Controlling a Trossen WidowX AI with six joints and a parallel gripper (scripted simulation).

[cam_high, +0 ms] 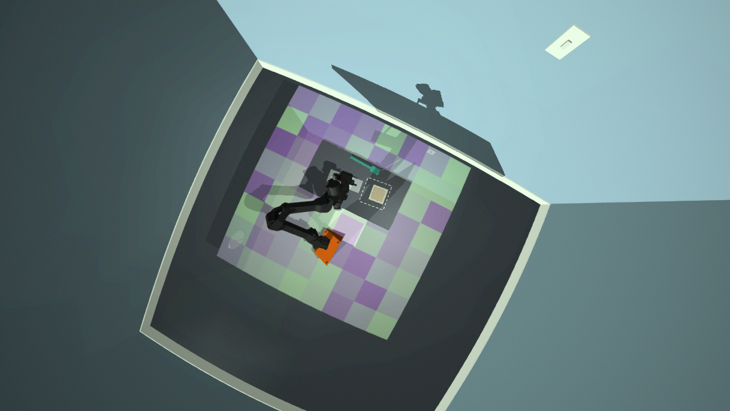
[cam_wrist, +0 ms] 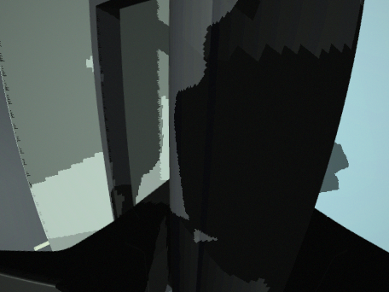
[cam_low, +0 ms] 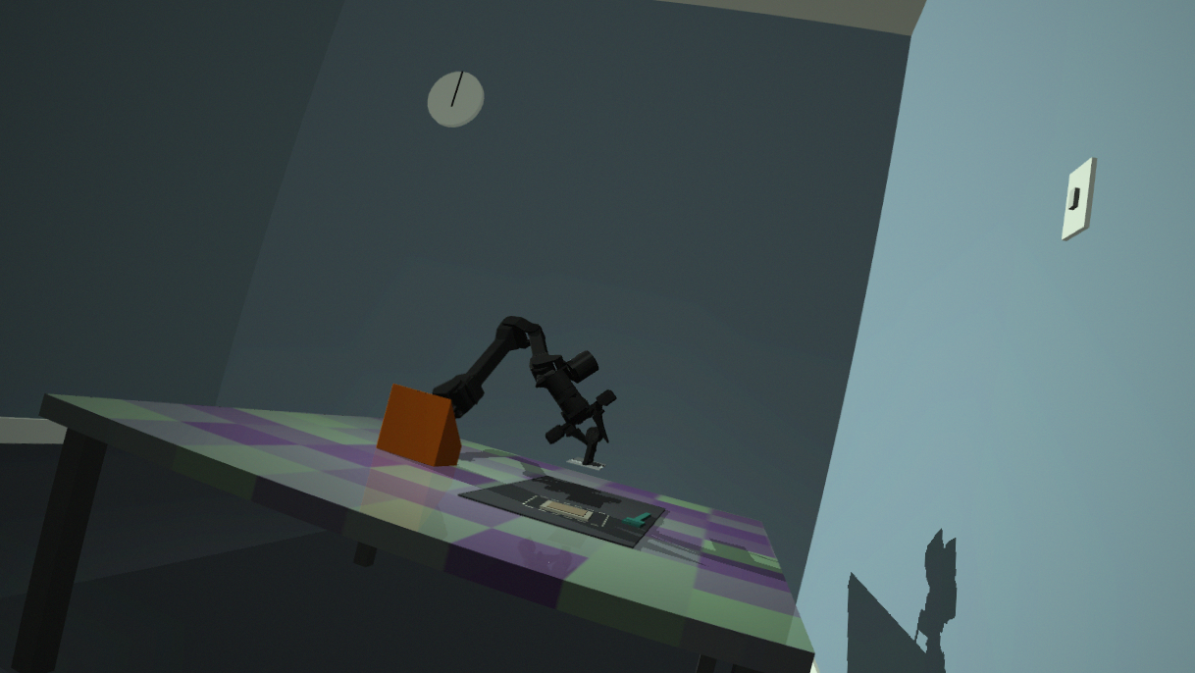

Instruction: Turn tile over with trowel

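The trowel lies 3 cm behind my gripper tip and 1 cm below it. Round my gripper tip: cream tile: 20 cm to the right, 13 cm below, 2 cm behind; then teal tool: 13 cm below, 12 cm ahead, 7 cm to the right.
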